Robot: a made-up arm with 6 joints.
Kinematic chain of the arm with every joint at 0, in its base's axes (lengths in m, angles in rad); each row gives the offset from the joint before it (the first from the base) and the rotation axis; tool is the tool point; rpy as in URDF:
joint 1: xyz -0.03 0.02 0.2 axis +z
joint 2: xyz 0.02 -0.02 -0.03 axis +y
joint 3: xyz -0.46 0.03 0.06 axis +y
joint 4: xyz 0.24 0.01 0.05 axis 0.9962 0 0.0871
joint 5: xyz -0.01 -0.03 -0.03 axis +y
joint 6: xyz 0.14 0.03 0.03 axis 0.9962 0 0.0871
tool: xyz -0.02 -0.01 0 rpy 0.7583 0.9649 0.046
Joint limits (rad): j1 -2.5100..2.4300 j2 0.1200..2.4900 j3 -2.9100..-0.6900 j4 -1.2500..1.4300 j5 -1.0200..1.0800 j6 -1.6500..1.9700
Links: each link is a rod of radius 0.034 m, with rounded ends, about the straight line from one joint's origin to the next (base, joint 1, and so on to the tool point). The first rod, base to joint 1, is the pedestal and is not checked.
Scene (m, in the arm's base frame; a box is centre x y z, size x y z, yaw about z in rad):
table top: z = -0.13
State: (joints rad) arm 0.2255 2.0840 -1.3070 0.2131 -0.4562 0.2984
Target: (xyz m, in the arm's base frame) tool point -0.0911 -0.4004 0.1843
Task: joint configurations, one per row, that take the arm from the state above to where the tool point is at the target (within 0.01 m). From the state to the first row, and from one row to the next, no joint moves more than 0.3 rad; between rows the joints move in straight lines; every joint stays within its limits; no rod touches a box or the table.
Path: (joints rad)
1: -0.0543 2.0946 -1.2189 0.2240 -0.4171 0.3006
2: -0.3342 2.1053 -1.1307 0.2349 -0.3781 0.3029
3: -0.6140 2.1159 -1.0426 0.2459 -0.3390 0.3051
4: -0.8939 2.1266 -0.9544 0.2568 -0.2999 0.3073
5: -1.1737 2.1372 -0.8663 0.2677 -0.2609 0.3096
6: -1.4535 2.1479 -0.7781 0.2786 -0.2218 0.3118
7: -1.7334 2.1585 -0.6900 0.2896 -0.1827 0.3140

